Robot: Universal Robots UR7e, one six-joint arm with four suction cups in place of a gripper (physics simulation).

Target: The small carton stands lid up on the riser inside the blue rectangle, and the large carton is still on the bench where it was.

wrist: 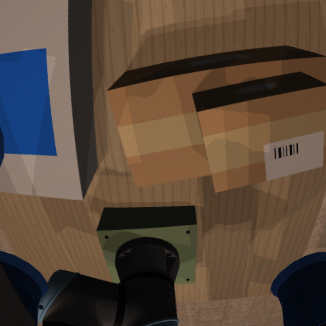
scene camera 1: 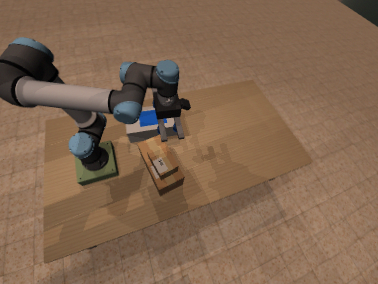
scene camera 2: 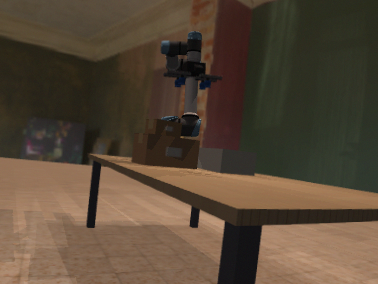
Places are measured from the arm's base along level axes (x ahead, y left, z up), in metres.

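Pixels of known places: hand at its tool point: point(wrist: 167, 233) point(scene camera 2: 192, 86); arm's base at its link origin: point(wrist: 146, 258) point(scene camera 1: 95, 158).
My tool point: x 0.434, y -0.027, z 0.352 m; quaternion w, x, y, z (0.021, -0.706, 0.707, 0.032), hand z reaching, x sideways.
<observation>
For each thing: its top centre in the pictures, then the offset to it from my tool point. Level surfaces: height alone.
- small brown carton at its top centre: point(wrist: 272, 140) point(scene camera 2: 164, 121) point(scene camera 1: 162, 158) 0.119 m right, 0.045 m back, 0.197 m down
- large brown carton at its top centre: point(wrist: 231, 122) point(scene camera 2: 167, 136) point(scene camera 1: 160, 159) 0.087 m right, 0.056 m back, 0.274 m down
- bench at its surface level: 0.428 m down
- grey-white riser at its top centre: point(wrist: 16, 105) point(scene camera 2: 224, 149) point(scene camera 1: 152, 117) 0.248 m left, 0.055 m back, 0.308 m down
- blue rectangle at its top centre: point(wrist: 16, 105) point(scene camera 1: 152, 117) 0.248 m left, 0.055 m back, 0.308 m down
The small brown carton point(scene camera 1: 168, 168) point(scene camera 2: 161, 128) point(wrist: 236, 145) rests on top of the large brown carton point(scene camera 1: 172, 186) point(scene camera 2: 150, 152) point(wrist: 155, 135), its face with tape and a barcode label upward. The large carton lies on the bench point(scene camera 1: 240, 125) point(scene camera 2: 280, 192) point(wrist: 120, 30). A grey-white riser point(scene camera 1: 133, 128) point(scene camera 2: 235, 161) point(wrist: 40, 22) stands beside it, with a blue rectangle point(scene camera 1: 148, 118) point(wrist: 25, 102) on its top. My suction gripper point(scene camera 1: 170, 128) point(scene camera 2: 192, 81) is high above the bench near the riser; no carton hangs from its cups, so it is open.
The arm's green base plate point(scene camera 1: 111, 171) point(wrist: 188, 257) is on the bench beside the cartons and the riser. The upper arm and forearm point(scene camera 1: 65, 96) reach over the bench from the base side. The bench edge point(scene camera 2: 300, 216) shows at the front in scene camera 2.
</observation>
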